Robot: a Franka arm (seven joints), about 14 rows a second.
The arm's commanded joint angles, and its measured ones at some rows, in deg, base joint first. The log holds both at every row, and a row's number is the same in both.
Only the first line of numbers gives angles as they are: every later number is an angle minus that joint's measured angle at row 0.
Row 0, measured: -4.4 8.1 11.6 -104.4 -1.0 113.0 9.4
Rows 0 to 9, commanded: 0.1 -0.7 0.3 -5.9 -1.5 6.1 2.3; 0.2 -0.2 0.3 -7.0 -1.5 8.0 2.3; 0.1 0.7 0.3 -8.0 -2.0 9.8 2.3; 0.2 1.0 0.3 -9.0 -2.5 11.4 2.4; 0.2 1.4 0.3 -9.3 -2.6 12.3 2.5; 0.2 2.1 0.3 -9.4 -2.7 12.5 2.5; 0.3 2.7 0.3 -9.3 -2.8 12.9 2.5; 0.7 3.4 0.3 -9.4 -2.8 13.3 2.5; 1.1 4.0 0.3 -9.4 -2.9 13.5 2.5; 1.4 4.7 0.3 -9.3 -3.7 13.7 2.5
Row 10, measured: 0.5 3.7 0.1 -9.1 -1.7 12.2 0.4
